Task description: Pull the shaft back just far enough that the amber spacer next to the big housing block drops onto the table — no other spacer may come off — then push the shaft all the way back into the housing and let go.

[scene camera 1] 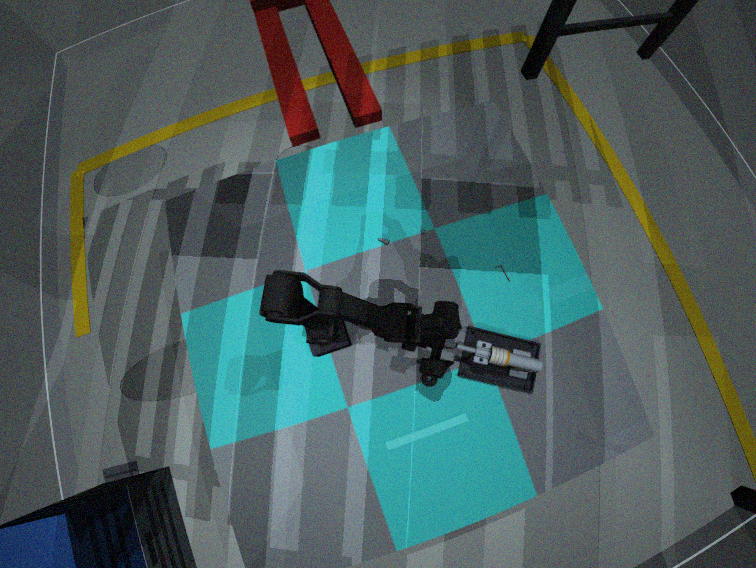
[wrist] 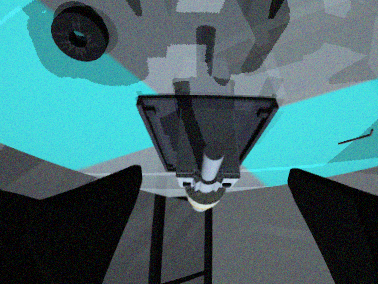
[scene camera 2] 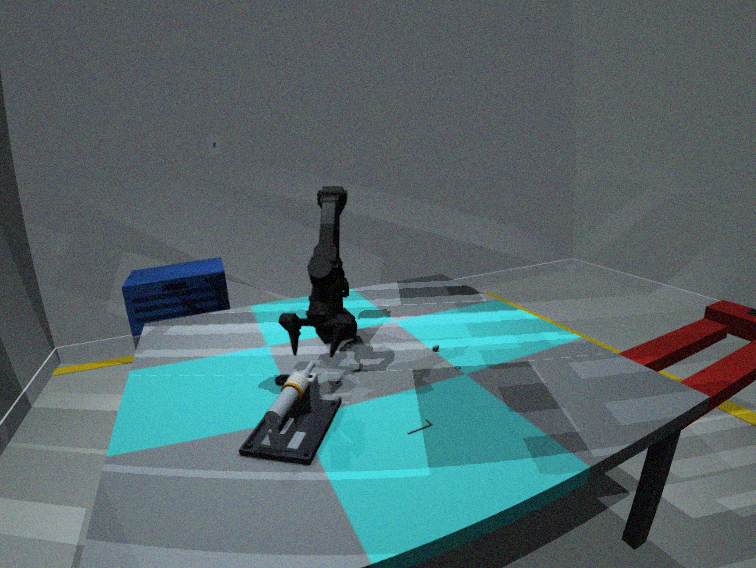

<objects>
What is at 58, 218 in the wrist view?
My gripper.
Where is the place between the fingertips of my gripper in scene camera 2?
312, 356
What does my gripper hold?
Nothing.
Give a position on a dark ring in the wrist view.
At 63, 29
</objects>
